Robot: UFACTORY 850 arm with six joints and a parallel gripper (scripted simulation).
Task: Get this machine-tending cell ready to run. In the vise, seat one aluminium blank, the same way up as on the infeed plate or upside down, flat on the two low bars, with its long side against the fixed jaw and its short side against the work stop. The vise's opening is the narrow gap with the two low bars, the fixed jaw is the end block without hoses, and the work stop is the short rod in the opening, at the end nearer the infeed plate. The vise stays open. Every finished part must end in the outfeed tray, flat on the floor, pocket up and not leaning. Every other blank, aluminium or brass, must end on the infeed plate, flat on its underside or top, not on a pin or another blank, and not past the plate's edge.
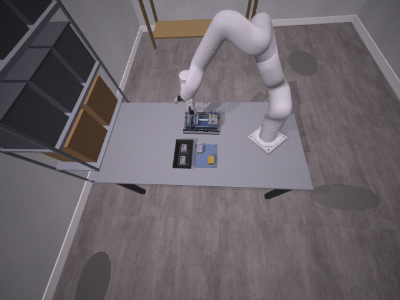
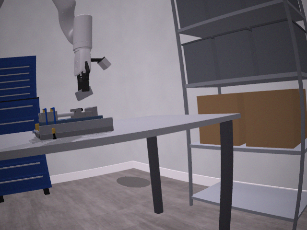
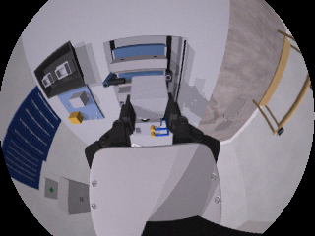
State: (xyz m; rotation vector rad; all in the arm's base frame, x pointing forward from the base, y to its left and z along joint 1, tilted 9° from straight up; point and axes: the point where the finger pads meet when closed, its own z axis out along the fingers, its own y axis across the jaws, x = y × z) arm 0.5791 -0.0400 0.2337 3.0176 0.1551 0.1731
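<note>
The brass blank is 200 mm behind my hand, 330 mm to the left of it and 150 mm below it.
</note>
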